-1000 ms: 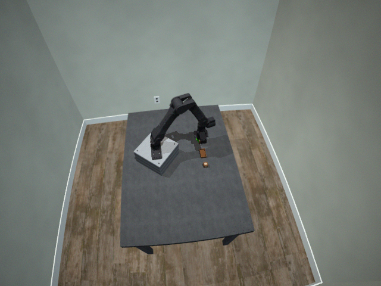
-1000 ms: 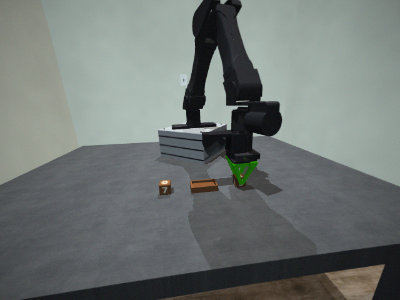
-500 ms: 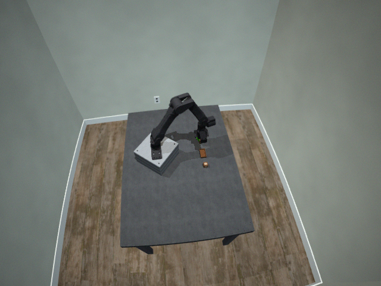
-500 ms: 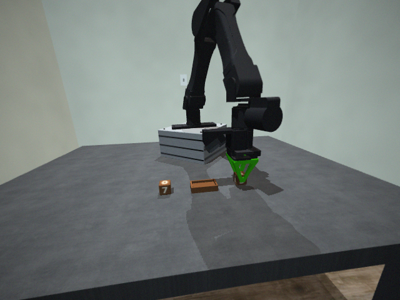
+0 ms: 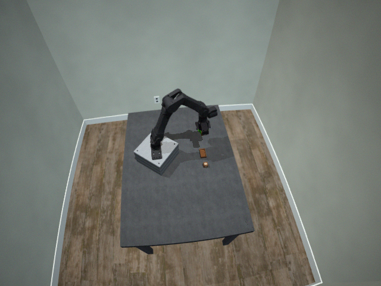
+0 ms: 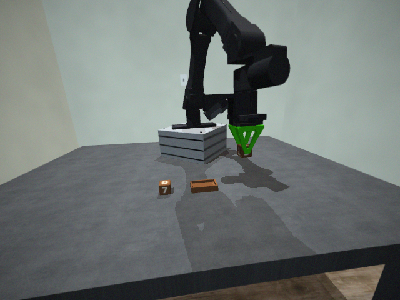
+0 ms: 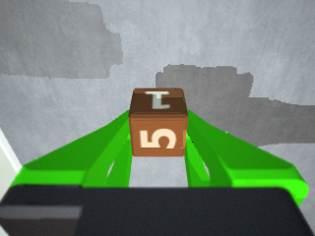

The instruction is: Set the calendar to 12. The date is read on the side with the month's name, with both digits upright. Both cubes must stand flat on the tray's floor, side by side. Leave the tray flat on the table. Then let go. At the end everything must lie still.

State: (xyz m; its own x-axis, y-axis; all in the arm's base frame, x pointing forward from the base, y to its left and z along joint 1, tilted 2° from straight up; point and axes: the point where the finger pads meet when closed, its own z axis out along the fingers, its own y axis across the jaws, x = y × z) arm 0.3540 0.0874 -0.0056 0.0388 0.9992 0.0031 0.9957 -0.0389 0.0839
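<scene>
The brown tray lies 2 cm behind my hand, 11 cm to the right of it and 11 cm below it.
</scene>
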